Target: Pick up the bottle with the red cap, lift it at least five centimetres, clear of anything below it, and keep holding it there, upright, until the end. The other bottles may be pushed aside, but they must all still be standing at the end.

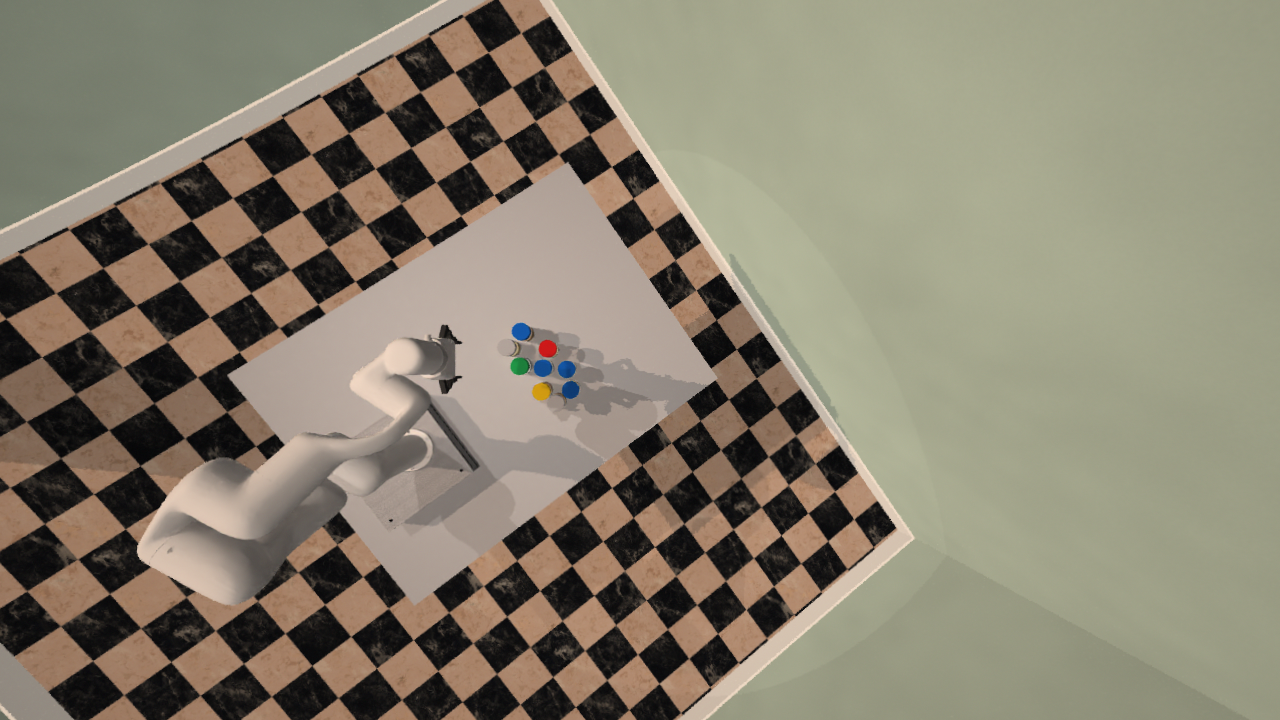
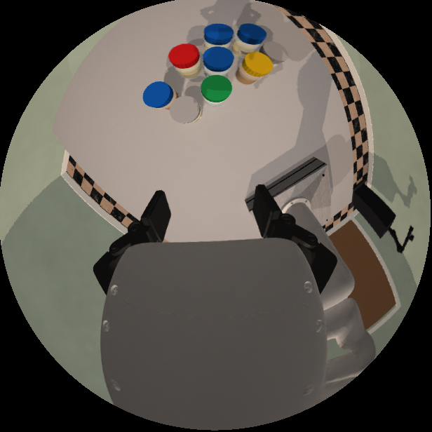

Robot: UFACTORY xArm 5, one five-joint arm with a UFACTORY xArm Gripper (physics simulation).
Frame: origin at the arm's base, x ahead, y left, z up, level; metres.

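Seen in the pictures: gripper, between the fingertips: [image 1: 456, 360]; arm's base, origin of its link: [image 1: 412, 449].
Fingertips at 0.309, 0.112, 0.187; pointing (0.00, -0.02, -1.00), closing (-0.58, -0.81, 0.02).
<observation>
Pixels of each thing's middle, then the offset from my fingertips to it, as dx, dy, dz. Level surfaces: height alone.
- red-capped bottle, middle of its body: [image 1: 549, 349] +0.202, -0.102, -0.202
- green-capped bottle, middle of its body: [image 1: 522, 366] +0.100, -0.096, -0.202
- yellow-capped bottle, middle of its body: [image 1: 542, 390] +0.106, -0.199, -0.202
- second grey-capped bottle, middle of its body: [image 1: 557, 402] +0.120, -0.256, -0.202
- table, height of its surface: dz -0.255
The red-capped bottle [image 1: 547, 348] [image 2: 184, 56] stands upright on the pale table among other bottles. Beside it are a blue-capped bottle [image 1: 520, 331] [image 2: 158, 95], a grey-capped bottle [image 1: 508, 347] [image 2: 185, 109] and another blue-capped bottle [image 1: 542, 368] [image 2: 218, 59]. A green-capped bottle [image 1: 520, 366] [image 2: 216, 89] stands close by. My gripper [image 1: 458, 360] [image 2: 210, 199] is open with nothing between its fingers. It is apart from the bottles, on the robot's side of the group.
Two more blue-capped bottles [image 1: 566, 368] [image 2: 218, 34] [image 1: 570, 389] [image 2: 251, 34], a yellow-capped bottle [image 1: 541, 391] [image 2: 257, 64] and a second grey-capped bottle [image 1: 556, 402] [image 2: 274, 52] stand upright in the group. The arm's base plate [image 1: 420, 497] [image 2: 320, 192] is on the table [image 1: 554, 214].
</observation>
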